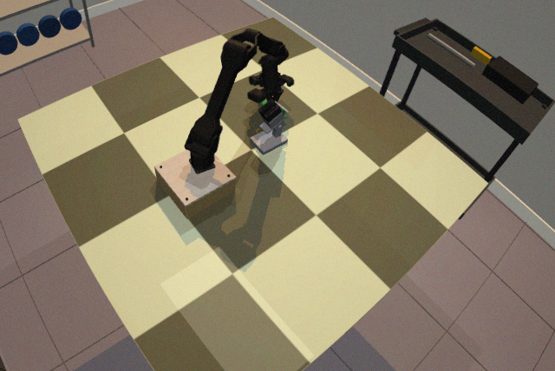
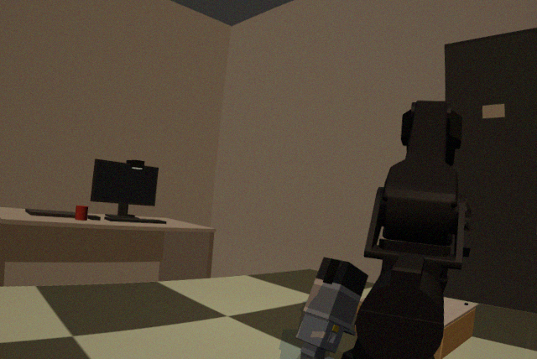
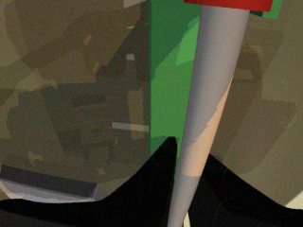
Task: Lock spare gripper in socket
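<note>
My gripper tip is 10 mm to the right of the green strip and 10 mm below it. The rest, counted from my gripper tip: mount block (80 mm behind, 130 mm to the right, 40 mm above); spare gripper (90 mm behind, 130 mm to the right, 110 mm above).
</note>
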